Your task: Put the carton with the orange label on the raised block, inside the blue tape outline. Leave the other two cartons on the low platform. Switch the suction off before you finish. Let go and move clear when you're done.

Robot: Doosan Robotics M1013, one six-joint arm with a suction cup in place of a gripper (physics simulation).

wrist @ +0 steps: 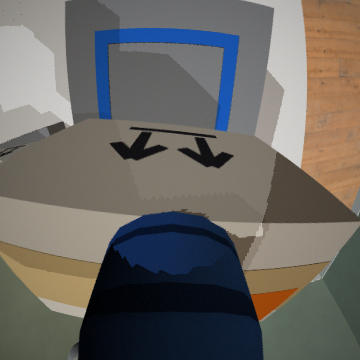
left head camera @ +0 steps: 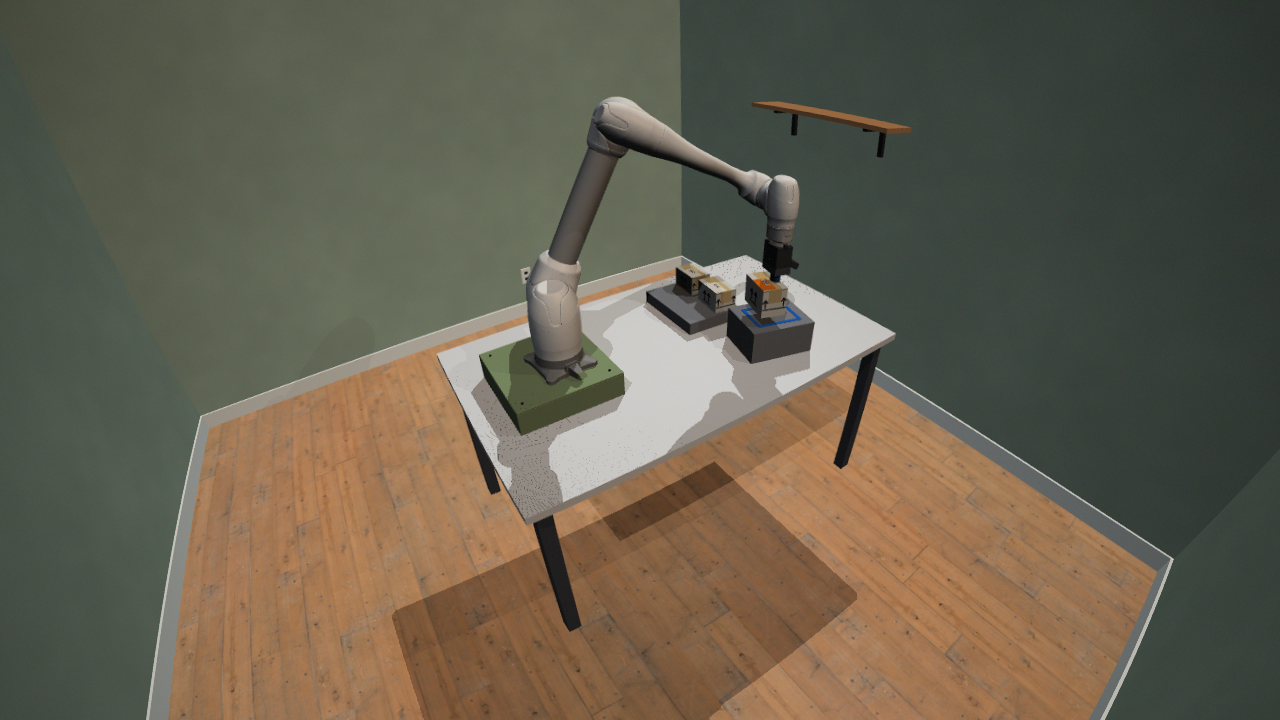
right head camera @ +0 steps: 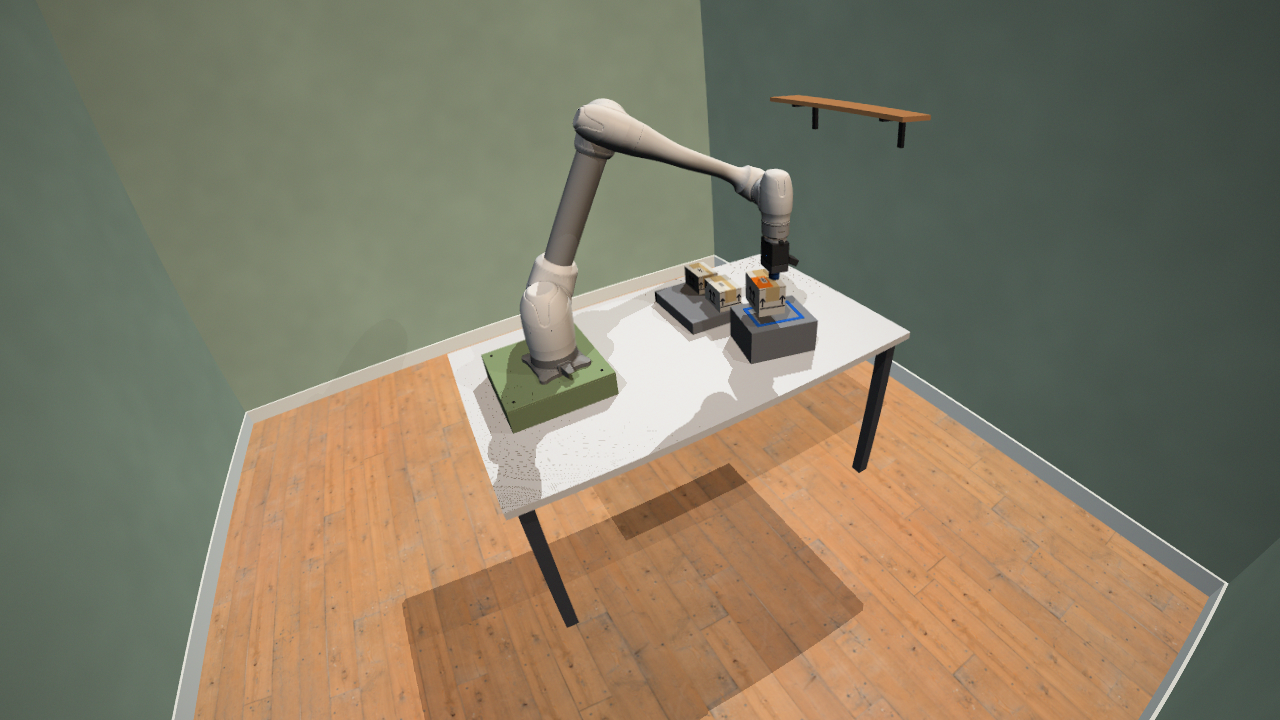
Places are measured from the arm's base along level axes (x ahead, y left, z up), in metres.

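Pixels of known places: hand at its tool point: (wrist: 170, 229) (left head camera: 774, 283) (right head camera: 773, 280); arm's base at its link origin: (left head camera: 560, 361) (right head camera: 555, 361).
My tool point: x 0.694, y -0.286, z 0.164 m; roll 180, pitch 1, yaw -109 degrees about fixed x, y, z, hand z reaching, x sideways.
Note:
For each thing: its top centre in the pictures, then the offset to it from my tool point. Level surfaces: height alone.
- carton with the orange label, top centre: (wrist: 157, 302) (right head camera: 765, 277) (left head camera: 766, 280) dx -0.026, dy +0.014, dz +0.014 m
- raised block at its top centre: (wrist: 162, 122) (right head camera: 773, 313) (left head camera: 771, 314) dx +0.014, dy +0.010, dz -0.133 m
- low platform at its top centre: (right head camera: 699, 298) (left head camera: 692, 299) dx -0.030, dy +0.379, dz -0.206 m
- white table at its surface level: dz -0.254 m
The carton with the orange label (left head camera: 758, 297) (right head camera: 764, 294) (wrist: 190, 185) hangs upright under my suction cup (left head camera: 775, 277) (right head camera: 773, 274) (wrist: 172, 245), which is on its top. It appears slightly above the raised block (left head camera: 780, 342) (right head camera: 784, 342) (wrist: 85, 75), with its shadow on the block's top. It overlaps the back part of the blue tape outline (left head camera: 778, 322) (right head camera: 780, 322) (wrist: 165, 35) in the head views; its exact footprint is hidden. Two other cartons, the rear one (left head camera: 688, 279) (right head camera: 698, 277) and the nearer one (left head camera: 716, 293) (right head camera: 723, 292), stand on the low platform (left head camera: 669, 302) (right head camera: 677, 304).
The low platform and its cartons are close to the left of the raised block on the white table (left head camera: 662, 376) (right head camera: 662, 376). The arm's green base (left head camera: 568, 407) (right head camera: 563, 402) is at the table's left end. A wooden shelf (left head camera: 832, 117) (right head camera: 850, 108) is on the back wall.

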